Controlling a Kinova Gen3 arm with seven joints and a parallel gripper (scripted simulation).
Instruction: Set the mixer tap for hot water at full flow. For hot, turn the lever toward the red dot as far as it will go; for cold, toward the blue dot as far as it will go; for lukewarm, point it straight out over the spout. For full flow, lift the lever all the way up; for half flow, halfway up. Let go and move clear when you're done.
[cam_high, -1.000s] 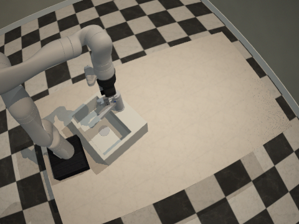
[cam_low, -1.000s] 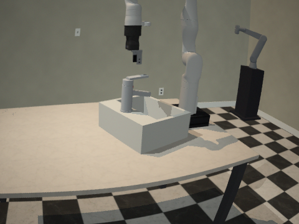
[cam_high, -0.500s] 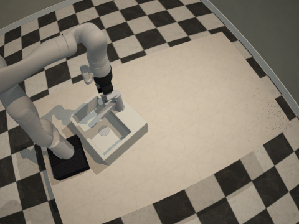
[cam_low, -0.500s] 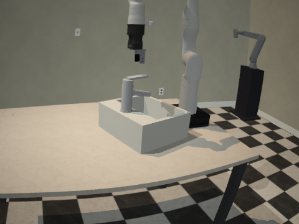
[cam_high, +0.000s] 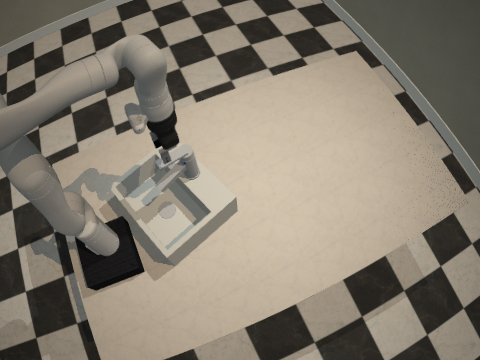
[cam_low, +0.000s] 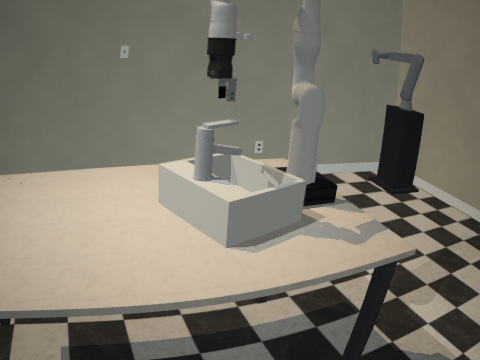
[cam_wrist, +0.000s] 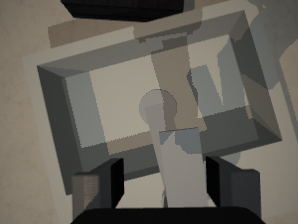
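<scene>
My gripper is now 8 cm above the lever, 2 cm to the right of it and 2 cm short of it. Round my hand: white sink basin 32 cm below, 5 cm behind, 2 cm to the right.
</scene>
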